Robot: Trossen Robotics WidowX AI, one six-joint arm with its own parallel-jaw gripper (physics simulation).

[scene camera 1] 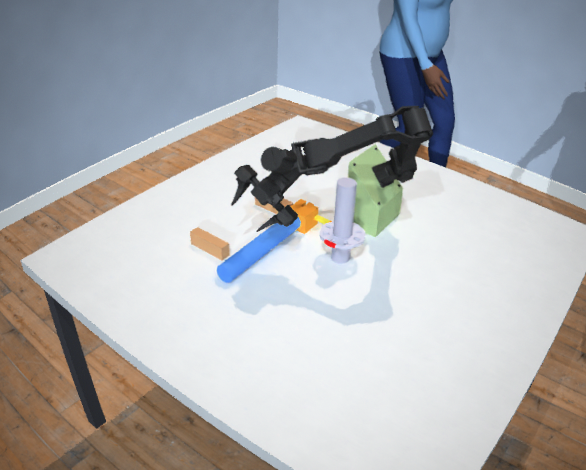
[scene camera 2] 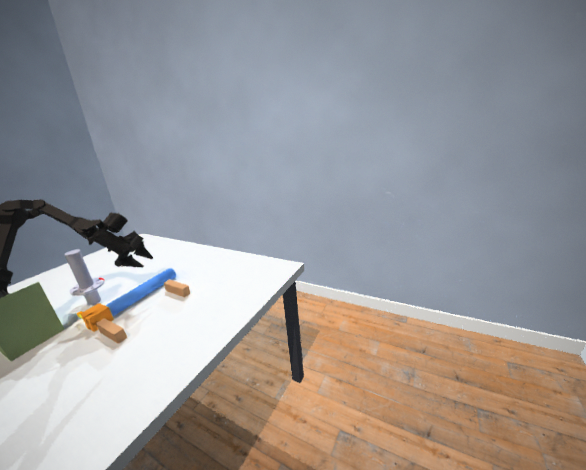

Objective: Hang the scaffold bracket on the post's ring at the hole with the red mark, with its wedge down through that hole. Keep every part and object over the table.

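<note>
The scaffold bracket has a blue tube (scene camera 1: 257,252) (scene camera 2: 140,293), an orange head (scene camera 1: 306,217) (scene camera 2: 96,317) and a yellow wedge (scene camera 1: 322,219) (scene camera 2: 80,315). It lies low along the table, wedge end toward the post. The grey post (scene camera 1: 345,210) (scene camera 2: 80,270) stands upright. Its ring (scene camera 1: 358,241) (scene camera 2: 75,291) has a red mark (scene camera 1: 330,244) (scene camera 2: 101,279) and carries no bracket. My gripper (scene camera 1: 246,217) (scene camera 2: 147,262) is open and empty, with its fingers above the tube in the scene camera 2 view. One finger overlaps the tube in the scene camera 1 view.
One wooden block (scene camera 1: 210,243) (scene camera 2: 177,288) lies beside the tube's free end. Another wooden block (scene camera 1: 265,204) (scene camera 2: 112,331) lies by the orange head; I cannot tell if they touch. A green box (scene camera 1: 370,205) (scene camera 2: 30,322) stands behind the post. A person (scene camera 1: 415,75) stands beyond the table (scene camera 1: 350,375) (scene camera 2: 125,390).
</note>
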